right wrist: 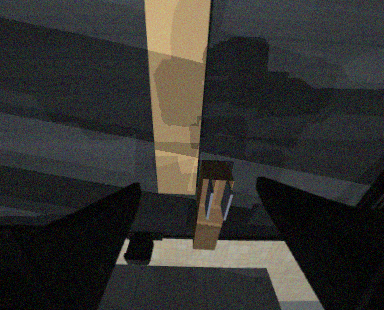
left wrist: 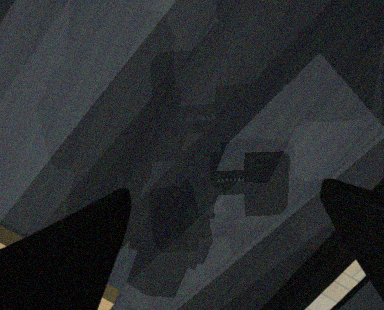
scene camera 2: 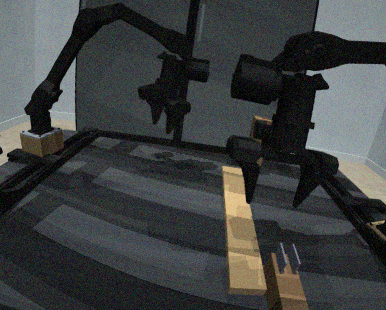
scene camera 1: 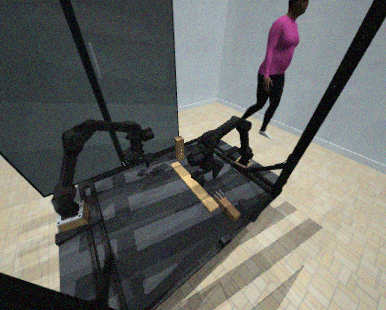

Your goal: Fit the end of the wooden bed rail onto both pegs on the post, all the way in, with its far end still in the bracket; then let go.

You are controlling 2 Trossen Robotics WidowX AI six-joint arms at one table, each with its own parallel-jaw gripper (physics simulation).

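Places are measured from the left arm's base along level axes (x down, y back, z left), in millimetres.
Where they show: left gripper, fingertip midpoint: (left wrist: 224, 192) (scene camera 2: 160, 128) (scene camera 1: 141, 166); right gripper, fingertip midpoint: (right wrist: 198, 185) (scene camera 2: 272, 205) (scene camera 1: 208, 182); left arm's base, origin of the base link: (scene camera 2: 41, 130) (scene camera 1: 70, 211); right arm's base, origin of the base link: (scene camera 1: 243, 162).
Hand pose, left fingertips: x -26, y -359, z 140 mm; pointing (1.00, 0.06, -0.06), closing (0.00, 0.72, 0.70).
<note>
Each offset is from my left fingertips to the top centre of the thing. "pt": to the spot under its first point. Level surfaces: height alone.
The pale wooden rail @[dx +93, dy -258, dz -171 mm] (scene camera 1: 192, 185) (scene camera 2: 239, 215) (right wrist: 175, 100) lies low over the table. Its near end is beside the brown bracket block @[dx +39, dy -348, dz -406 mm] (scene camera 1: 230, 211) (scene camera 2: 290, 292) (right wrist: 206, 237), outside its two upright metal plates. The upright wooden post @[pt dx -2, dy -280, dz +70 mm] (scene camera 1: 179, 148) (scene camera 2: 256, 129) stands close to the rail's other end; scene camera 2 shows it mostly hidden behind the right gripper. Its pegs are too small to judge. My right gripper (scene camera 1: 207, 177) (scene camera 2: 273, 202) (right wrist: 198, 185) is open and empty above the rail and bracket area. My left gripper (scene camera 1: 136, 164) (scene camera 2: 163, 127) (left wrist: 224, 192) is open and empty, away from the rail.
The dark table @[dx +111 mm] (scene camera 1: 145, 240) (scene camera 2: 125, 250) carries striped shadows. Black frame poles (scene camera 1: 330, 95) rise at its edges, and a dark panel (scene camera 1: 135, 60) (scene camera 2: 120, 90) stands behind. A person in a pink top (scene camera 1: 283, 45) is on the floor beyond the table.
</note>
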